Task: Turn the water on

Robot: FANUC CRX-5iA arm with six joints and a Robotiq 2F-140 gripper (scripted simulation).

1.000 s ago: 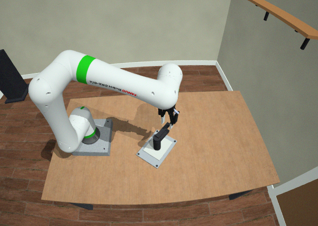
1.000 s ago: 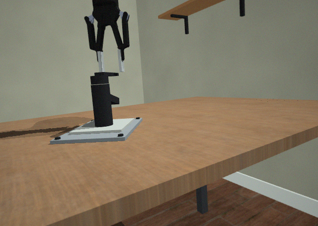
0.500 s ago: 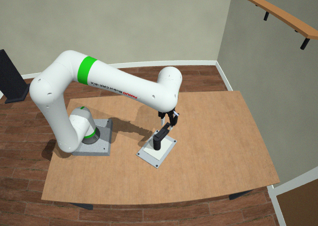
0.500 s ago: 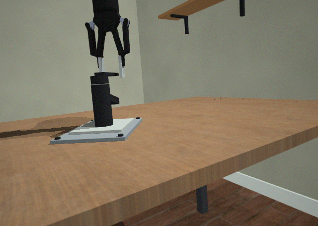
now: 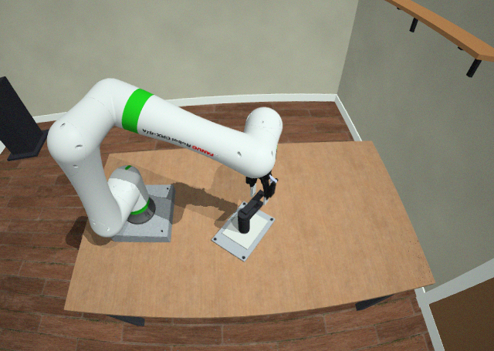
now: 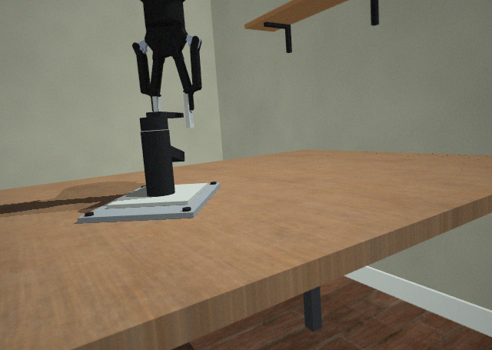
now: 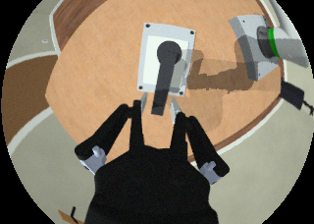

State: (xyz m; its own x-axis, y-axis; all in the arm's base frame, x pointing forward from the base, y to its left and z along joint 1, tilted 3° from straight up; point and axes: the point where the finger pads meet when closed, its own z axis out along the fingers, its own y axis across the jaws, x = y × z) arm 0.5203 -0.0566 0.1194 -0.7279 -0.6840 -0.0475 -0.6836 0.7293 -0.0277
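My gripper is now 30 mm past the flat lever and 30 mm to the left of it. The rest, counted from my hand: black tap (50 mm behind, 50 mm to the right, 60 mm below).
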